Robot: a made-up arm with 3 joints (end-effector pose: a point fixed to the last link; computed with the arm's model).
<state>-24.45 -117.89 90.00</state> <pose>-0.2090 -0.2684 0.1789 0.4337 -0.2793 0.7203 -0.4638</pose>
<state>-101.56 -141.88 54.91</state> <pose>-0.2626 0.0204 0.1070 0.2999 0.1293 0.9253 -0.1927</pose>
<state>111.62 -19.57 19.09</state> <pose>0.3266 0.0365 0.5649 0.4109 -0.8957 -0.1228 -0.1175</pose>
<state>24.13 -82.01 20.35</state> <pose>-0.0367 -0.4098 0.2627 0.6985 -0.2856 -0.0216 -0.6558</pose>
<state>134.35 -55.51 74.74</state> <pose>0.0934 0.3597 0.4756 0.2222 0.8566 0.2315 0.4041</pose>
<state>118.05 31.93 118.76</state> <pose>0.4390 0.1687 0.1589 0.4574 0.8457 0.0017 -0.2750</pose>
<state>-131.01 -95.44 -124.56</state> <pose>0.2065 0.2383 -0.1201 0.4122 -0.5317 -0.0416 0.7387</pose>
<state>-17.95 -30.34 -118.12</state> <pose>0.4289 -0.1225 0.1542 0.3610 0.8951 -0.2007 -0.1679</pose>
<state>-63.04 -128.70 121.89</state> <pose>-0.1789 -0.2542 0.0613 0.3770 -0.2127 0.9006 0.0388</pose>
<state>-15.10 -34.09 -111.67</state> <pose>0.4244 -0.1404 0.1354 0.4283 0.8548 -0.2188 -0.1951</pose>
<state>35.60 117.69 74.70</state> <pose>0.1744 0.2619 0.0732 0.2956 -0.4246 -0.2864 0.8064</pose>
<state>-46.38 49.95 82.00</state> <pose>0.4687 -0.0567 0.2448 0.8630 -0.2773 -0.3801 0.1838</pose>
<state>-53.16 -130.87 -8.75</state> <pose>-0.1715 -0.0146 -0.0862 0.3565 0.2138 0.3437 -0.8420</pose>
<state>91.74 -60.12 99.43</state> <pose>0.0941 0.1380 0.6215 0.0842 0.8614 -0.0336 0.4998</pose>
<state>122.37 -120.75 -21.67</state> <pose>-0.1086 0.0202 0.5289 0.3154 -0.3806 -0.8268 -0.2683</pose>
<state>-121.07 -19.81 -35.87</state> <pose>0.3769 0.2555 0.0870 0.1969 0.9652 0.1164 -0.1266</pose>
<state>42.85 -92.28 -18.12</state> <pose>0.0084 -0.3862 0.3267 0.6768 -0.1484 -0.3658 -0.6214</pose>
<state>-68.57 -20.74 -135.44</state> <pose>0.4295 -0.0820 0.1367 0.2046 -0.9622 0.0992 0.1502</pose>
